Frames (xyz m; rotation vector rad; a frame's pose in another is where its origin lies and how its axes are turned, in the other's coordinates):
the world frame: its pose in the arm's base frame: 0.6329 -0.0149 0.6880 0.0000 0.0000 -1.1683
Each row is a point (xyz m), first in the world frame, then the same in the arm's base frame.
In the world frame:
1: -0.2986 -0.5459 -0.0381
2: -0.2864 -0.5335 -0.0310
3: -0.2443 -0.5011 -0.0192
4: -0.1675 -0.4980 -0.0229
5: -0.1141 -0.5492 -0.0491
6: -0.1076 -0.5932 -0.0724
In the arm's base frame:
1: 0.0137 0.0460 0.6499
2: 0.0298 0.0396 0.6570
3: 0.0761 0.0136 0.6688
4: 0.1091 -0.0559 0.6651
5: 0.0829 -0.1250 0.6389
6: 0.0450 -0.1483 0.6156

